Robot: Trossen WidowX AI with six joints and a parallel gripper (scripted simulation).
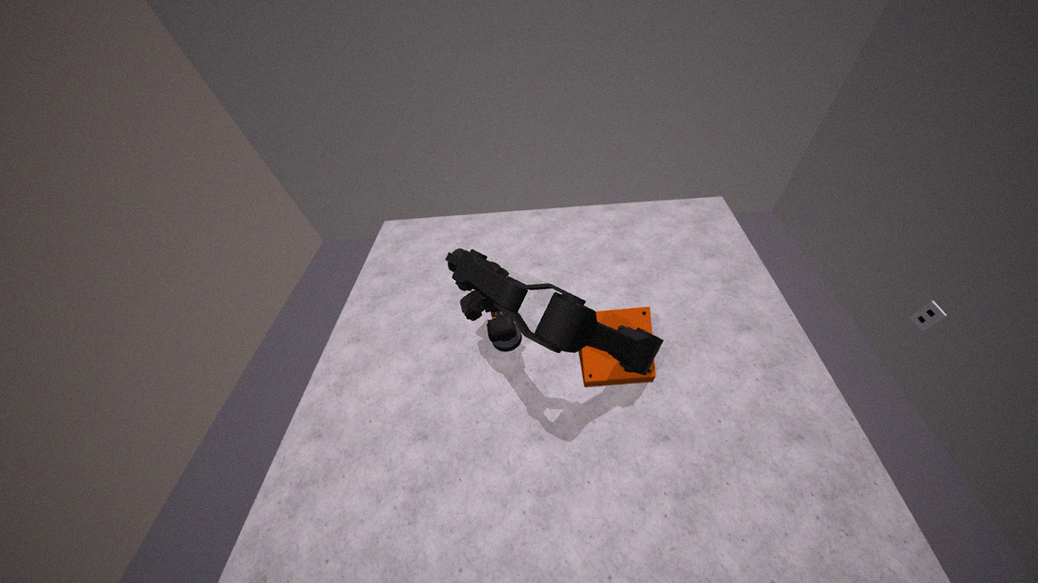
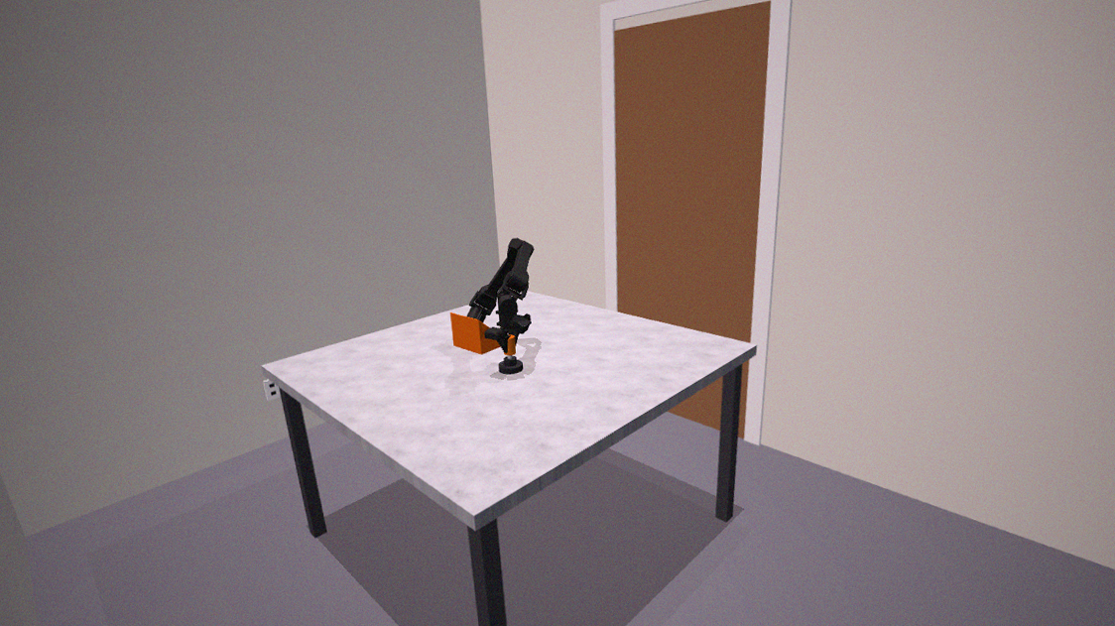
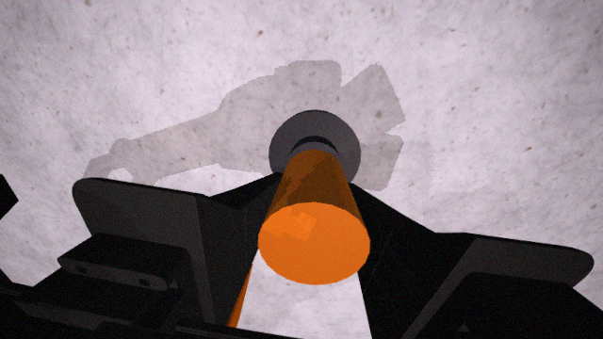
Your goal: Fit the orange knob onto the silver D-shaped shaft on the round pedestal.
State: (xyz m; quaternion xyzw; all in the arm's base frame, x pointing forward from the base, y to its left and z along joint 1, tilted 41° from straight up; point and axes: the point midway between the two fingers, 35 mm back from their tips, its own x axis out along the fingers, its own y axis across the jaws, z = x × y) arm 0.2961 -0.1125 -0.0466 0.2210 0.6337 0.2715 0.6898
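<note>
Right now the orange knob is 3 cm above my gripper tip. Also, from my gripper tip: round pedestal 4 cm below.
</note>
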